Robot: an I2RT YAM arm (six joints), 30 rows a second.
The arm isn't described. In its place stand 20 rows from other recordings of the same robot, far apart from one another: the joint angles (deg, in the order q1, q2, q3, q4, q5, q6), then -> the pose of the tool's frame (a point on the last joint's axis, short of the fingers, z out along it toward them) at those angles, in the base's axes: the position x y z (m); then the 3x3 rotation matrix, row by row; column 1 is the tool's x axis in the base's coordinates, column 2 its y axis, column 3 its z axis.
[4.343, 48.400, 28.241, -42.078, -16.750, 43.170] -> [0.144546, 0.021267, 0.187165], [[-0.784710, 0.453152, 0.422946], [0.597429, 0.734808, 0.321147], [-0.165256, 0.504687, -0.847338]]
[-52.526, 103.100, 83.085, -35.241, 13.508, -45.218] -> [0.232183, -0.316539, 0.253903], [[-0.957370, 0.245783, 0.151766], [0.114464, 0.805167, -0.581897], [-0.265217, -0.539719, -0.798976]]
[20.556, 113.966, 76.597, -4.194, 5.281, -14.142] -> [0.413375, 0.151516, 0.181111], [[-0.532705, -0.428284, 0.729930], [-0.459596, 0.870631, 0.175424], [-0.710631, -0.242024, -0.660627]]
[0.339, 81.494, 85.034, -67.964, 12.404, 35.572] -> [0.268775, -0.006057, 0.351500], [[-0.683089, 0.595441, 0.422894], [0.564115, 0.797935, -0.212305], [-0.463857, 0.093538, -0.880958]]
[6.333, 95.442, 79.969, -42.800, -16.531, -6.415] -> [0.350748, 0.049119, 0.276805], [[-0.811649, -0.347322, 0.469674], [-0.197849, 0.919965, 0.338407], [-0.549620, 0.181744, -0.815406]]
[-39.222, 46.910, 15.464, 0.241, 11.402, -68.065] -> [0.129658, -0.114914, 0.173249], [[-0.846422, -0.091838, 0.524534], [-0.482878, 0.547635, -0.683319], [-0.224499, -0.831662, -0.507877]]
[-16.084, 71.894, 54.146, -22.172, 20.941, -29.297] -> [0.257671, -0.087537, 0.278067], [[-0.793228, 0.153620, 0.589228], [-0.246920, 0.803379, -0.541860], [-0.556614, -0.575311, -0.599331]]
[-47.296, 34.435, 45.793, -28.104, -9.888, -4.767] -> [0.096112, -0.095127, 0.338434], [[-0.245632, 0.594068, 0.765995], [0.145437, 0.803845, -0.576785], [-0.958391, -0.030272, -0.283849]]
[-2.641, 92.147, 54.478, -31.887, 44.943, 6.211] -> [0.293664, -0.038720, 0.182141], [[-0.900329, 0.378723, 0.214420], [0.118189, 0.686934, -0.717045], [-0.418854, -0.620234, -0.663228]]
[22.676, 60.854, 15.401, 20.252, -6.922, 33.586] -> [0.187482, 0.082983, 0.165002], [[-0.594663, -0.185302, 0.782329], [0.346702, 0.818844, 0.457485], [-0.725378, 0.543284, -0.422692]]
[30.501, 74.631, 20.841, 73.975, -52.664, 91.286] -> [0.186300, 0.142595, 0.238809], [[-0.957251, -0.275890, 0.086916], [0.139829, -0.178316, 0.973987], [-0.253215, 0.944504, 0.209270]]
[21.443, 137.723, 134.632, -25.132, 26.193, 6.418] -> [0.523780, 0.188839, 0.287698], [[-0.433616, 0.082954, 0.897271], [-0.062546, 0.990581, -0.121807], [-0.898925, -0.108938, -0.424343]]
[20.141, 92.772, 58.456, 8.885, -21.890, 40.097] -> [0.338681, 0.138352, 0.242666], [[-0.717792, -0.226547, 0.658370], [0.373317, 0.672948, 0.638573], [-0.587715, 0.704143, -0.398463]]
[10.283, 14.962, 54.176, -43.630, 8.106, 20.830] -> [0.026241, -0.000341, 0.374629], [[-0.084463, -0.008949, 0.996386], [0.342467, 0.938783, 0.037462], [-0.935726, 0.344393, -0.076228]]
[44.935, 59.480, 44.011, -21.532, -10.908, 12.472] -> [0.154573, 0.163739, 0.267833], [[-0.588870, -0.689626, 0.421483], [-0.287976, 0.666293, 0.687840], [-0.755184, 0.283671, -0.590955]]
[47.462, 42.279, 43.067, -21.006, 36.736, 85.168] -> [0.127266, 0.107207, 0.319036], [[-0.229960, 0.215042, 0.949145], [0.930528, 0.334213, 0.149729], [-0.285019, 0.917637, -0.276958]]
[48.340, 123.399, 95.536, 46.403, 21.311, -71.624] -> [0.349706, 0.373590, 0.306519], [[0.509797, 0.053362, 0.858638], [-0.757092, 0.501817, 0.418319], [-0.408557, -0.863326, 0.296225]]
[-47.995, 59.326, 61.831, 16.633, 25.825, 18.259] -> [0.140815, -0.179538, 0.445980], [[0.504201, 0.827996, 0.245364], [-0.138439, 0.357944, -0.923424], [-0.852418, 0.431623, 0.295102]]
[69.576, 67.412, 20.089, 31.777, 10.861, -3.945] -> [0.087860, 0.216724, 0.188599], [[-0.034344, -0.861404, 0.506757], [-0.285851, 0.494340, 0.820924], [-0.957658, -0.116663, -0.263211]]
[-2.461, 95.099, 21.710, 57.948, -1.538, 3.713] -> [0.276415, -0.010923, 0.129657], [[-0.264336, 0.034267, 0.963822], [0.076156, 0.996990, -0.014559], [-0.961419, 0.069552, -0.266150]]
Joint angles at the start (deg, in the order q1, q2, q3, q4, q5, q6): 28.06 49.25 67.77 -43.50 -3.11 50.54
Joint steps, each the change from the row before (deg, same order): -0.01 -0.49 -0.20 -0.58 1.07 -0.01; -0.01 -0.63 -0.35 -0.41 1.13 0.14; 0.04 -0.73 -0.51 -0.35 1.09 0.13; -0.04 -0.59 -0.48 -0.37 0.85 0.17; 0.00 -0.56 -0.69 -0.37 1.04 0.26; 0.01 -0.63 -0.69 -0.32 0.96 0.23; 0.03 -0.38 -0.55 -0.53 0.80 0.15; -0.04 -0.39 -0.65 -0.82 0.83 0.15; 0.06 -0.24 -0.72 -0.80 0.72 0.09; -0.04 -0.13 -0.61 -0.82 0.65 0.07; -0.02 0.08 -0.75 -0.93 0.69 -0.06; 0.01 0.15 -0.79 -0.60 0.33 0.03
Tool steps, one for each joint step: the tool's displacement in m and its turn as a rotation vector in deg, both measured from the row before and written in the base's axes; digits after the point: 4 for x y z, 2 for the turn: -0.0020 -0.0018 -0.0009 -0.55 0.04 -0.97; -0.0022 -0.0020 -0.0011 -0.38 -0.05 -1.09; -0.0025 -0.0020 -0.0017 -0.37 -0.05 -1.00; -0.0019 -0.0017 -0.0019 -0.31 0.13 -0.88; -0.0015 -0.0015 -0.0031 -0.43 0.33 -1.05; -0.0018 -0.0016 -0.0029 -0.37 0.22 -0.95; -0.0011 -0.0011 -0.0030 -0.53 0.50 -0.75; -0.0012 -0.0013 -0.0040 -0.73 0.82 -0.84; -0.0006 -0.0007 -0.0047 -0.84 0.99 -0.61; -0.0003 -0.0007 -0.0043 -0.85 1.01 -0.64; 0.0005 -0.0003 -0.0057 -1.20 1.36 -0.57; 0.0009 0.0003 -0.0055 -0.86 1.28 -0.28
